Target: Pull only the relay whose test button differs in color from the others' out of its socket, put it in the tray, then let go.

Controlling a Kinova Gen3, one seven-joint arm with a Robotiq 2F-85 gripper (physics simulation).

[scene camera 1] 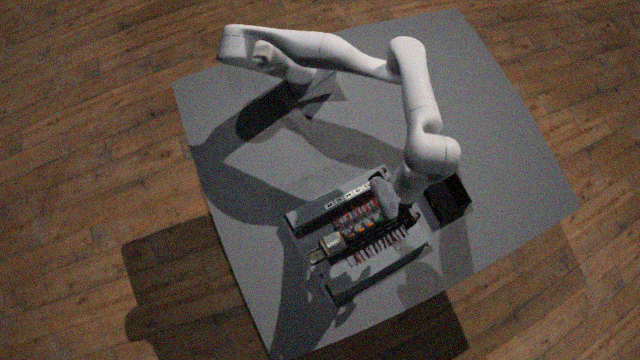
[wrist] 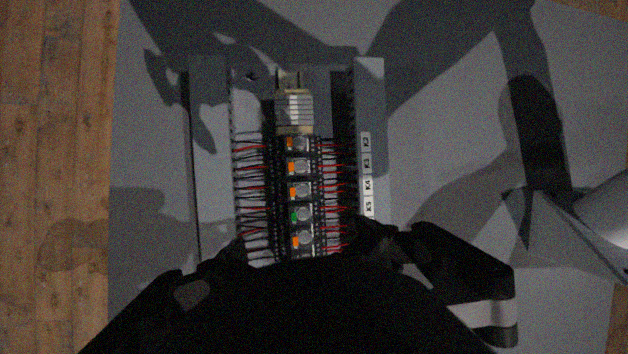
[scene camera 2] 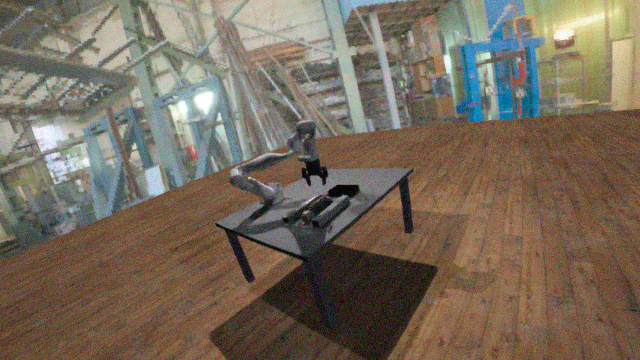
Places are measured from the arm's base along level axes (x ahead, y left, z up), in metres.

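Where they show: gripper, fingertip midpoint: (wrist: 301,238) (scene camera 2: 317,185); arm's base, origin of the base link: (scene camera 1: 304,70) (wrist: 604,222) (scene camera 2: 269,194).
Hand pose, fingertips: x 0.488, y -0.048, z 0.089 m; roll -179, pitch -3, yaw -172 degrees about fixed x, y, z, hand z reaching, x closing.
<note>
Things, the pixels of their top centre, and the offset from my fingertips. Level surfaces: height alone.
- relay with the green test button, middle of its top: (wrist: 301,216) (scene camera 1: 377,216) dz -0.076, dx -0.005, dy -0.001 m
- K4 relay, middle of its top: (wrist: 299,191) (scene camera 1: 368,221) dz -0.076, dx -0.004, dy -0.029 m
- black tray, middle of its top: (scene camera 1: 444,185) (scene camera 2: 343,188) dz -0.110, dx +0.003, dy +0.231 m
- beige terminal block, middle of its top: (wrist: 294,109) (scene camera 1: 333,242) (scene camera 2: 306,212) dz -0.099, dx -0.003, dy -0.127 m
- table, its level: dz -0.146 m
The relay with the green test button (scene camera 1: 378,219) (wrist: 302,214) sits in its socket in the row, beside label K5. Relays with orange buttons stand on both sides of it, such as the K4 relay (wrist: 301,190) and the relay below the green one (wrist: 304,237). My gripper (scene camera 2: 316,183) (wrist: 301,238) is open and empty, pointing down above the panel, its fingers spread across the row's near end. It hides the end of the row in the wrist view. The black tray (scene camera 1: 445,220) (scene camera 2: 345,193) stands beside the panel's end; its dark inside is hard to make out.
Grey wire ducts (wrist: 210,150) (wrist: 371,95) run along both sides of the relay row, with red and black wires between. A beige terminal block (scene camera 1: 332,243) (wrist: 294,110) stands at the row's far end. The arm's base plate (wrist: 555,235) is on the table (scene camera 1: 500,150).
</note>
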